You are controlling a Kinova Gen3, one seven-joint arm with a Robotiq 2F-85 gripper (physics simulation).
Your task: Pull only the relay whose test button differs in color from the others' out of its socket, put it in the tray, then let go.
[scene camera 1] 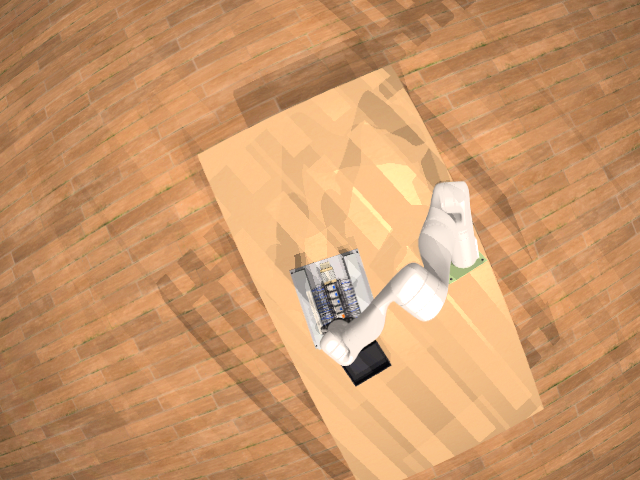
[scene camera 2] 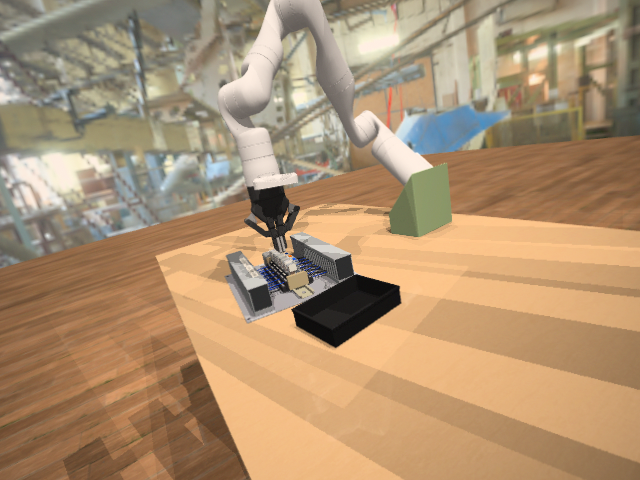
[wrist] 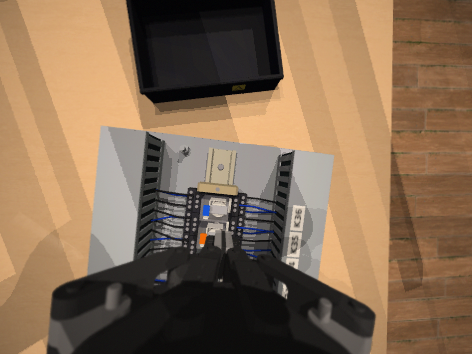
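Where they show: gripper, fingertip midpoint: [scene camera 2: 282, 251] [wrist: 221, 241]; arm's base at its link origin: [scene camera 1: 463, 257] [scene camera 2: 424, 183].
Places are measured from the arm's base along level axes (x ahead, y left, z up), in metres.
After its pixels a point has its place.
Note:
The relay with the orange test button [scene camera 1: 343, 315] {x 0.470, y 0.009, z -0.061 m} [scene camera 2: 290, 255] {x 0.472, y 0.014, z -0.060 m} [wrist: 202, 239] {x 0.471, y 0.010, z -0.061 m} sits in the socket row, second from the tray end. The relay beside it [wrist: 218, 207] {x 0.487, y 0.040, z -0.063 m} has a blue button. My gripper [scene camera 2: 280, 248] {x 0.490, y 0.014, z -0.044 m} [wrist: 221, 241] {x 0.490, y 0.014, z -0.044 m} is shut and empty, pointing down over the relay row. Its fingertips are together and overlap part of the orange-button relay in the wrist view; the exact gap to it cannot be told. The fingertips are hidden under the arm in scene camera 1. The black tray [scene camera 1: 373, 374] {x 0.467, y 0.280, z -0.103 m} [scene camera 2: 368, 319] {x 0.473, y 0.284, z -0.120 m} [wrist: 215, 92] {x 0.483, y 0.174, z -0.118 m} stands beside the panel and holds no relay.
Grey wire ducts [scene camera 2: 323, 253] {x 0.409, y 0.057, z -0.068 m} [scene camera 2: 248, 279] {x 0.587, y 0.040, z -0.068 m} stand along both sides of the relay row, with black and blue wires between. A tan end stop [scene camera 2: 297, 280] {x 0.488, y 0.059, z -0.104 m} [wrist: 217, 188] {x 0.485, y 0.056, z -0.090 m} closes the row at the tray end. Labels K36 [wrist: 297, 219] {x 0.567, y 0.025, z -0.068 m} and K35 [wrist: 294, 244] {x 0.564, y -0.001, z -0.068 m} lie on one duct.

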